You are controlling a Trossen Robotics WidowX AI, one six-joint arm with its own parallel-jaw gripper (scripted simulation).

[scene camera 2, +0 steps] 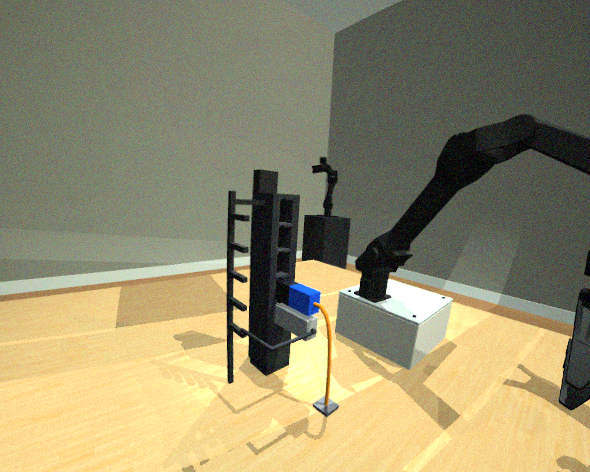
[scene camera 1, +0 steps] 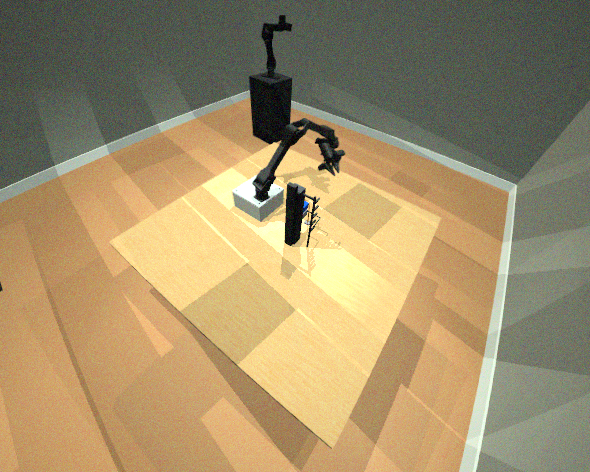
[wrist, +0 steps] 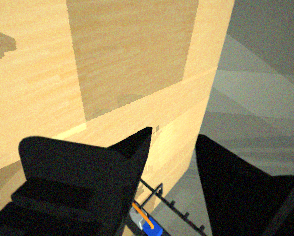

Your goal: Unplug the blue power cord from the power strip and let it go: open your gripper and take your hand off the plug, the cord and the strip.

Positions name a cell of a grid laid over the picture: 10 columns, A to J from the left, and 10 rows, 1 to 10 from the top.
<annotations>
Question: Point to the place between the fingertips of my gripper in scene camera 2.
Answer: J9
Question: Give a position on a blue plug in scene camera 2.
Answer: F7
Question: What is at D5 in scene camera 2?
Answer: A black ladder-like rack.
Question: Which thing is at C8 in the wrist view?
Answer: My gripper.
</annotations>
